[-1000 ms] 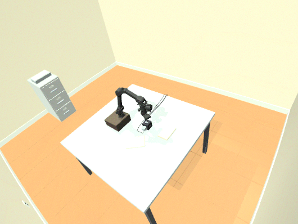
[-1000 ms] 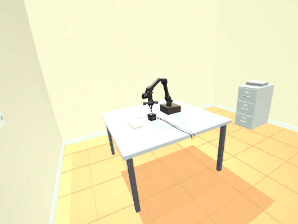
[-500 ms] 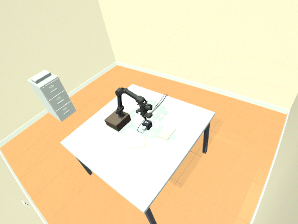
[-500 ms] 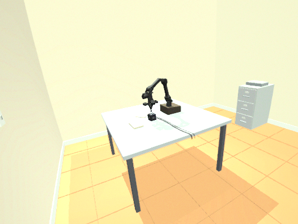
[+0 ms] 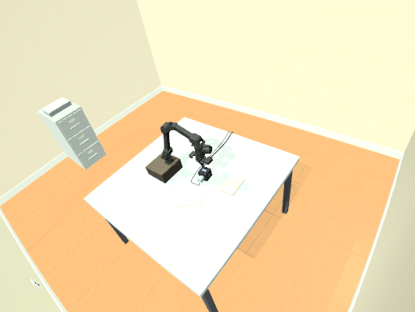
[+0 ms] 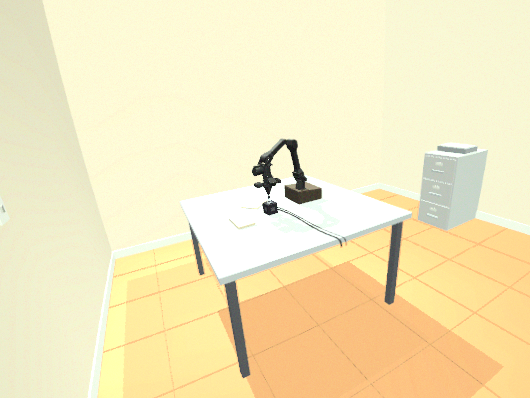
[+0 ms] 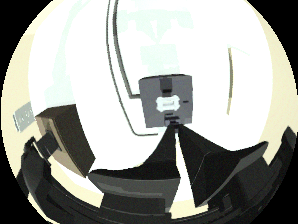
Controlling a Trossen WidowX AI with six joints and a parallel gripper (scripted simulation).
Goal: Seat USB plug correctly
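Now: gripper tip 2 cm above the USB plug.
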